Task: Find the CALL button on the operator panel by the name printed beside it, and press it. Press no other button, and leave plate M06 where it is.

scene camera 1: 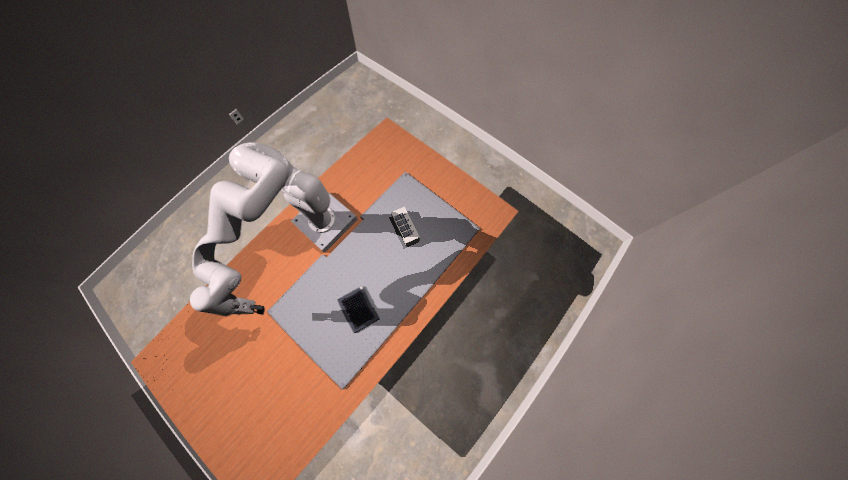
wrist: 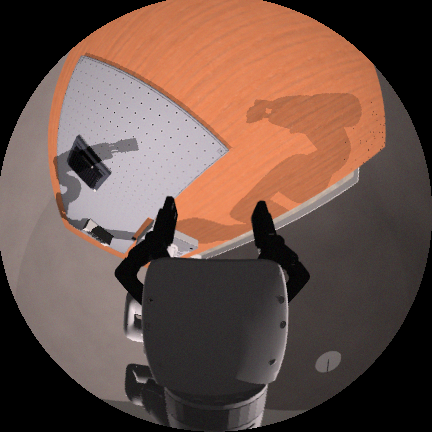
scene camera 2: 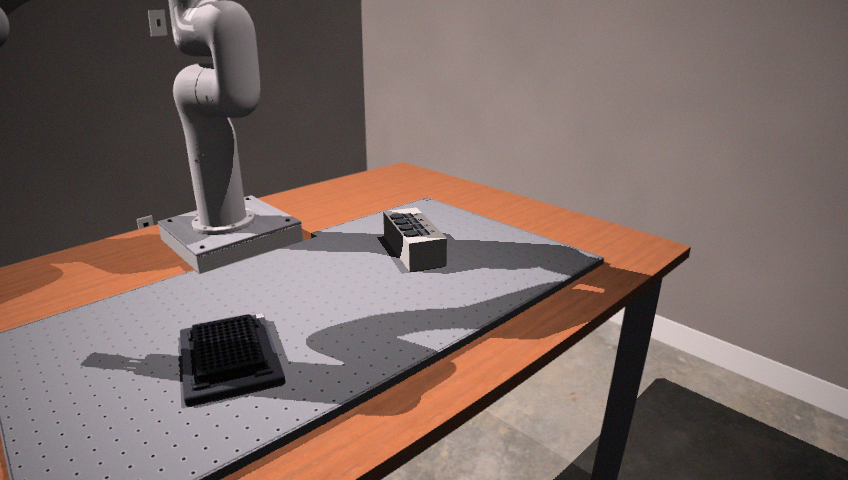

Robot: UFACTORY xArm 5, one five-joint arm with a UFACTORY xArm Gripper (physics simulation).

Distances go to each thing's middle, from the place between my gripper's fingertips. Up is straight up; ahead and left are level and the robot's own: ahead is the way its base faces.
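My gripper is 160 mm above the black plate [scene camera 2: 226, 349], 280 mm to the right of it and 250 mm short of it. The plate holder [scene camera 2: 250, 383] is 250 mm ahead of my hand, 280 mm to the left of it and 170 mm below it; the operator panel [scene camera 2: 428, 250] is 140 mm ahead of my hand, 690 mm to the left of it and 150 mm below it.
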